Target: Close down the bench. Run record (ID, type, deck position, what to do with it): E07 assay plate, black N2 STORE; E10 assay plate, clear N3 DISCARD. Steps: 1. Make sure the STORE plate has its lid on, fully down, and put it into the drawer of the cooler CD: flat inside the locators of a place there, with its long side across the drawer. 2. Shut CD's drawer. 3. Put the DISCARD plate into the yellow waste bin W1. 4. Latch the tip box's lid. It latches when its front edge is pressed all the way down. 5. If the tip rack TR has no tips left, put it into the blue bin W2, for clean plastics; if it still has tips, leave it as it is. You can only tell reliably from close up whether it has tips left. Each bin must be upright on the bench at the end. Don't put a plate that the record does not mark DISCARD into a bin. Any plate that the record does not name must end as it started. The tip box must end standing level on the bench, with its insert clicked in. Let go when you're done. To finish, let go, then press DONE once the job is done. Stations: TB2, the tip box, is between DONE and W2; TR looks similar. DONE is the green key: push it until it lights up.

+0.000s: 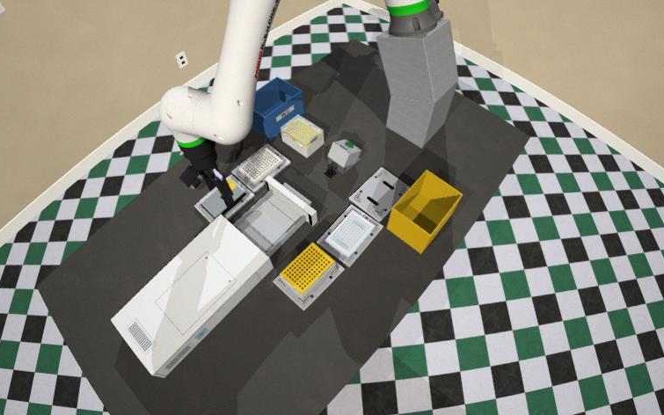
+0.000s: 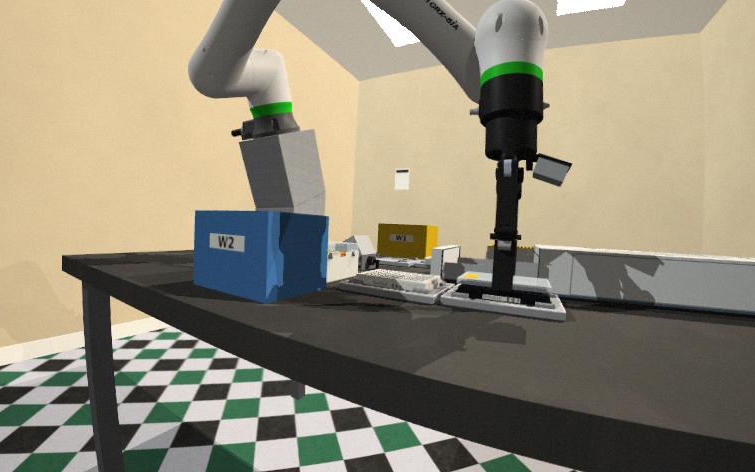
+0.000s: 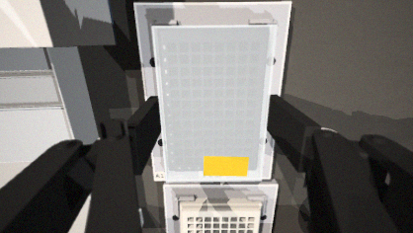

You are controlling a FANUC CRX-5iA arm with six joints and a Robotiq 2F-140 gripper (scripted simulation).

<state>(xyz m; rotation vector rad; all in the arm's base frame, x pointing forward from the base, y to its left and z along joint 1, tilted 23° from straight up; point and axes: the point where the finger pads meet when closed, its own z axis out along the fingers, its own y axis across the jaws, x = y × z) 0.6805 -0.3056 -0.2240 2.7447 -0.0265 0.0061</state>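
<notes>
Right now the lid is 2 cm below my hand. Also, from my hand: black assay plate (4 cm below); white plate (17 cm behind, 4 cm below); nest N2 (5 cm below).
</notes>
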